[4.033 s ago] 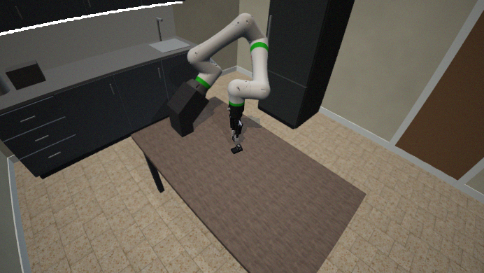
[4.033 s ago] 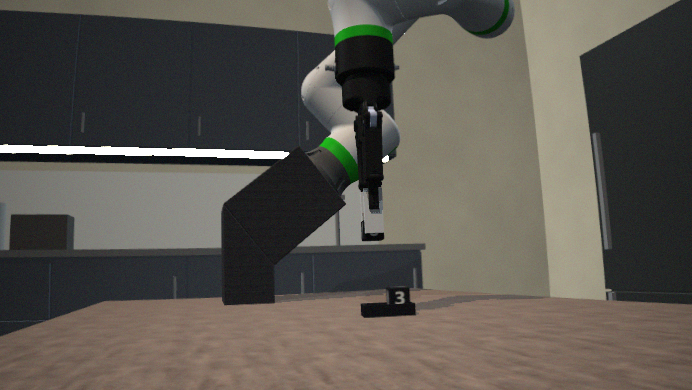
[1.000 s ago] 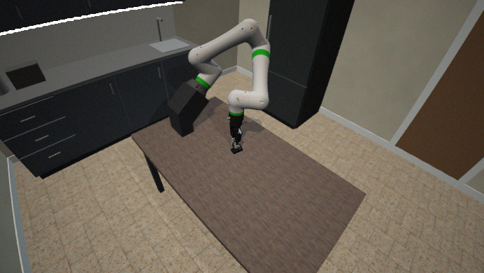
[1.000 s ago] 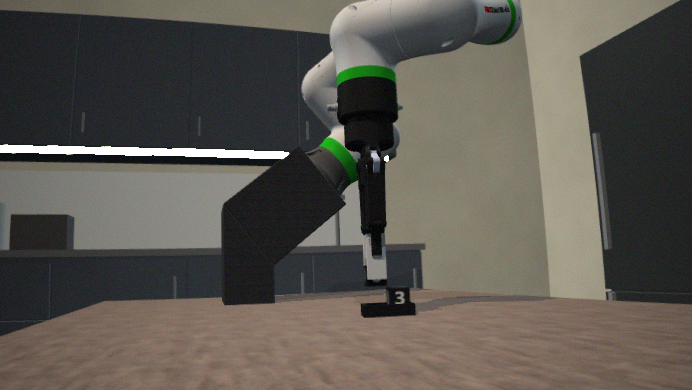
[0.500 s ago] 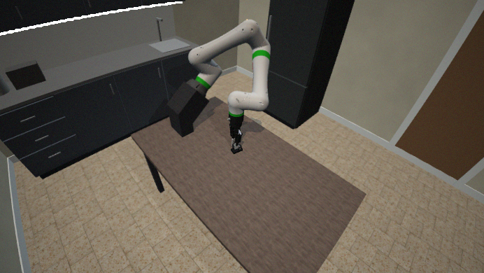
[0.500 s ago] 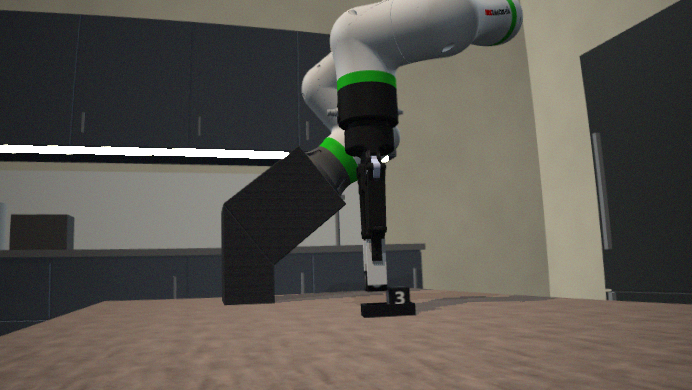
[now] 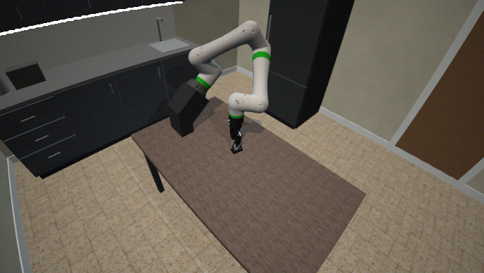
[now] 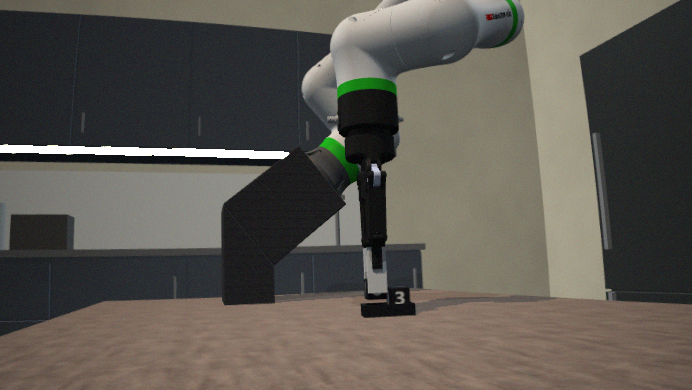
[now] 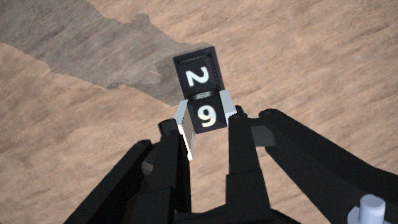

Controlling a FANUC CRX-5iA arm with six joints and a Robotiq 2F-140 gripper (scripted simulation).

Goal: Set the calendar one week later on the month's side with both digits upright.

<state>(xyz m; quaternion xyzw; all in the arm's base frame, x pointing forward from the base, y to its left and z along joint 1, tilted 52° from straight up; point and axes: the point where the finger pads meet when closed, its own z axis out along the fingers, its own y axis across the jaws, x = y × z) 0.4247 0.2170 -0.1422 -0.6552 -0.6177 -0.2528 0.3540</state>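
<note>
Now: the cube 30 mm to the left of my hand and 40 mm below it. Round my hand: black tray: 20 mm to the left, 60 mm below.
</note>
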